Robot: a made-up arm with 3 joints. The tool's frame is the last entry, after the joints.
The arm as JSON. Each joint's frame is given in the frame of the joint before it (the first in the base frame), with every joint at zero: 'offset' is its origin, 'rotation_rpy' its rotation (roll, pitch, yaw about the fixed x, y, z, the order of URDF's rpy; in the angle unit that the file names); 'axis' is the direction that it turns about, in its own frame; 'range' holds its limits. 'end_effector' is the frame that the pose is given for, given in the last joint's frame.
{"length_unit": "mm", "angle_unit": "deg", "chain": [
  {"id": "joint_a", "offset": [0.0, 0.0, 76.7], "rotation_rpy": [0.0, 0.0, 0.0], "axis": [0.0, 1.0, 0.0], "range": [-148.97, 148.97]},
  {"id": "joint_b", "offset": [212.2, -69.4, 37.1], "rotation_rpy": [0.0, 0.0, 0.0], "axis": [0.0, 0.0, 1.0], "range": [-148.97, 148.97]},
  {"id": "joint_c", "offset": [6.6, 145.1, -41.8], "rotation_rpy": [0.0, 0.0, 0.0], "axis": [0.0, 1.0, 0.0], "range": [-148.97, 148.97]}
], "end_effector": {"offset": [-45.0, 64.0, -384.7], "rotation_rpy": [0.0, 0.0, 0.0]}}
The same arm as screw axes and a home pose.
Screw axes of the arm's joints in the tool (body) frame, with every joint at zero. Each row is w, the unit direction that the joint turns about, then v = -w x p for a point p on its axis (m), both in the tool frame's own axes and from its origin. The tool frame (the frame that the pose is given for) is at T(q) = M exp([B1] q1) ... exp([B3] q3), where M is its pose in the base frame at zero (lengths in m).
B1 = (0, 1, 0, -0.3894, 0.0000, -0.1738)
B2 = (0, 0, 1, -0.2091, -0.0384, 0.0000)
B3 = (0, 1, 0, -0.3847, 0.0000, 0.0450)
M: xyz 0.1738 0.1397 -0.3127 (m) quaternion w x y z 1 0 0 0
Joint limits (rad, base to tool): -2.6000..2.6000 -2.6000..2.6000 -2.6000..2.6000

